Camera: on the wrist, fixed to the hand. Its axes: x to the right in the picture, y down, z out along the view.
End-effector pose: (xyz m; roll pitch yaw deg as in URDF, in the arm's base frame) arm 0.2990 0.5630 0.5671 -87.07 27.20 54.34
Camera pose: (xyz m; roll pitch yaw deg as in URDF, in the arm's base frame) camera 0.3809 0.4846 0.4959 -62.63 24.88 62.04
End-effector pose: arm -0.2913 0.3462 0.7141 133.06 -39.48 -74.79
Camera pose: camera -0.2698 0.4207 0.8233 156.93 -33.27 -79.54
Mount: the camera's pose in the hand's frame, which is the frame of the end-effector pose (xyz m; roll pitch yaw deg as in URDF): 0.0183 0.0648 -0.1157 21.16 -7.08 -1.76
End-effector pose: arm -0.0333 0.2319 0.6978 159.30 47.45 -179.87
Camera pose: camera -0.1423 0.2514 0.7730 179.19 54.68 178.64
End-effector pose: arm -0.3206 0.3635 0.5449 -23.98 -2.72 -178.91
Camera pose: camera -0.3449 0.3509 0.4139 -3.07 -9.90 -177.62
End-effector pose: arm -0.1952 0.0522 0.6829 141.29 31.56 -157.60
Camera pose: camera -0.2646 0.0000 0.7848 160.12 38.12 -161.48
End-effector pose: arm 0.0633 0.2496 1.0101 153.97 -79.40 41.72
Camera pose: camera -0.0264 0.1597 1.0524 179.89 -72.20 36.71
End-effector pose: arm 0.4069 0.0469 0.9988 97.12 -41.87 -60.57
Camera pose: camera 0.4808 0.1332 1.0696 123.86 -38.91 -69.33
